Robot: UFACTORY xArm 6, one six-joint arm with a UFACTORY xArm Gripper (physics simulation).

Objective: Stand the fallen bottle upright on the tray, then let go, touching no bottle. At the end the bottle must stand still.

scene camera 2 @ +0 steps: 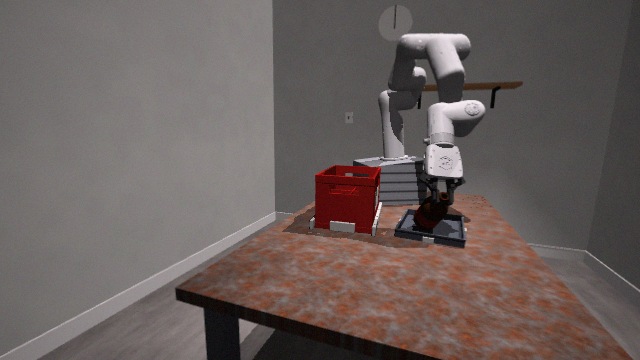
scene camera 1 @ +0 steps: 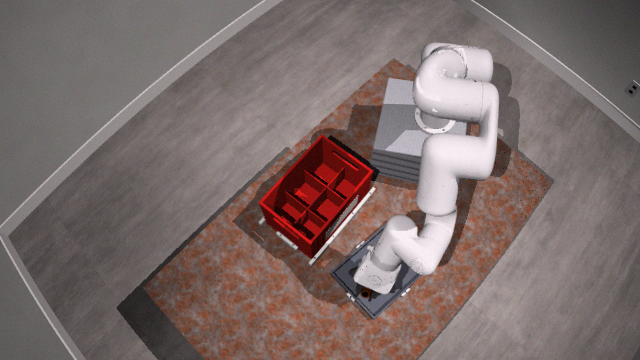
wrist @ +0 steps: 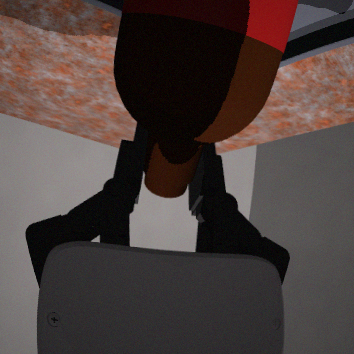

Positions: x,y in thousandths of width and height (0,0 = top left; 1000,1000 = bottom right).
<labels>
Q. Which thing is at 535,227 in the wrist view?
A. A brown bottle.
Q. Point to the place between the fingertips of my gripper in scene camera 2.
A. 691,568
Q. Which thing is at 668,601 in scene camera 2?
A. A brown bottle.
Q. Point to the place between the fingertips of my gripper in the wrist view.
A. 482,400
</labels>
